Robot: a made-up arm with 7 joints. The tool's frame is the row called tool. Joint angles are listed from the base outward.
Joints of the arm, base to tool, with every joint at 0 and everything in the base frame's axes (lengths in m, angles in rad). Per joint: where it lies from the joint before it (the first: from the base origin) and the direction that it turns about. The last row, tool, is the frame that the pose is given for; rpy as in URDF.
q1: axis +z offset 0 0 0.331
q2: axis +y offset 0 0 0
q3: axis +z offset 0 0 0.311
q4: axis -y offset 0.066 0 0
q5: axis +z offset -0.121 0 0.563
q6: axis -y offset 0 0 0
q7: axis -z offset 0.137 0 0
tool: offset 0 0 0 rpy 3.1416 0 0
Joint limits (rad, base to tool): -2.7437..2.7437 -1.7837..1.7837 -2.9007..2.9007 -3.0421..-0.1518 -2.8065..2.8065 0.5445..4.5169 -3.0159..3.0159
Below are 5 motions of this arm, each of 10 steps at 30 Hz.
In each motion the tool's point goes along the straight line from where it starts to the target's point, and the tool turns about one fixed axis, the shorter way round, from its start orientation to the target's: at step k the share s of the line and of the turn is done. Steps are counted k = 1, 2, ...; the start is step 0. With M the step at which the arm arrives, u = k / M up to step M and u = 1 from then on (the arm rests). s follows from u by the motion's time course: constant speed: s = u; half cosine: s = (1 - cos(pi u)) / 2; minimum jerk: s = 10 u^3 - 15 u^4 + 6 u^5.
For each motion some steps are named. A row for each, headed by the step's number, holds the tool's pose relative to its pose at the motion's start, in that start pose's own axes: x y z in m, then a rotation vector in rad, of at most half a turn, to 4 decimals.
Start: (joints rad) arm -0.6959 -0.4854 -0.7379 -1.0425 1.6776 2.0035 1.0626
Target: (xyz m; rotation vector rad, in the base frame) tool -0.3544 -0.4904 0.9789 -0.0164 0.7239 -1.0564
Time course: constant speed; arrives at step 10
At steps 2, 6, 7, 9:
2: 0.0350 0.0134 -0.0376 0.0675 0.0330 0.0672
6: 0.1050 0.0401 -0.1127 0.2024 0.0989 0.2015
7: 0.1225 0.0468 -0.1314 0.2361 0.1154 0.2351
9: 0.1575 0.0602 -0.1690 0.3036 0.1484 0.3023

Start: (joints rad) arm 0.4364 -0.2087 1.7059 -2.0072 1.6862 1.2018 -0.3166
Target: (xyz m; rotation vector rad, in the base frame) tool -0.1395 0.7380 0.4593 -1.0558 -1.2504 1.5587
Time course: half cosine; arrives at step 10
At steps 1, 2, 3, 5, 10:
1: -0.0038 -0.0006 -0.0079 0.0037 0.0139 -0.0025
2: -0.0148 -0.0025 -0.0310 0.0143 0.0541 -0.0099
3: -0.0319 -0.0054 -0.0668 0.0309 0.1167 -0.0215
5: -0.0774 -0.0130 -0.1621 0.0748 0.2831 -0.0521
10: -0.1547 -0.0260 -0.3242 0.1497 0.5662 -0.1042

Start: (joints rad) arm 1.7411 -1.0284 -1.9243 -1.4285 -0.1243 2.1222 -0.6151
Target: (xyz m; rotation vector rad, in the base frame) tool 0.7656 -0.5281 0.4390 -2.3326 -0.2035 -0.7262
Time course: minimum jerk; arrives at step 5
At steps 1, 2, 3, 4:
1: 0.0000 0.0006 -0.0007 0.0054 0.0002 -0.0005
2: 0.0001 0.0034 -0.0041 0.0296 0.0012 -0.0030
3: 0.0002 0.0073 -0.0088 0.0637 0.0025 -0.0064
4: 0.0002 0.0101 -0.0122 0.0879 0.0034 -0.0089

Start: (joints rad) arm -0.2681 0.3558 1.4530 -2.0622 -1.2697 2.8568 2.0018
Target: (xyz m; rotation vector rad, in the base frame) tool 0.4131 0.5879 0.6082 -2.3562 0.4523 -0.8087
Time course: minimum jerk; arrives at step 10
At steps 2, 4, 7, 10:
2: 0.0142 0.0021 -0.0019 -0.0139 0.0186 0.0178
4: 0.0777 0.0113 -0.0105 -0.0763 0.1022 0.0974
7: 0.2048 0.0299 -0.0278 -0.2013 0.2694 0.2568
10: 0.2446 0.0357 -0.0332 -0.2405 0.3219 0.3068

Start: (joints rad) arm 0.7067 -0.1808 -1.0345 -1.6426 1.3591 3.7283 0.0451
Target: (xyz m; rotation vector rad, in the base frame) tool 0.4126 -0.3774 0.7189 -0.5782 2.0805 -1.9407
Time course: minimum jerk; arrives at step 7
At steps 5, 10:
5: 0.0375 0.0519 0.0117 -0.1266 0.1765 -0.0843
10: 0.0438 0.0606 0.0136 -0.1480 0.2064 -0.0986

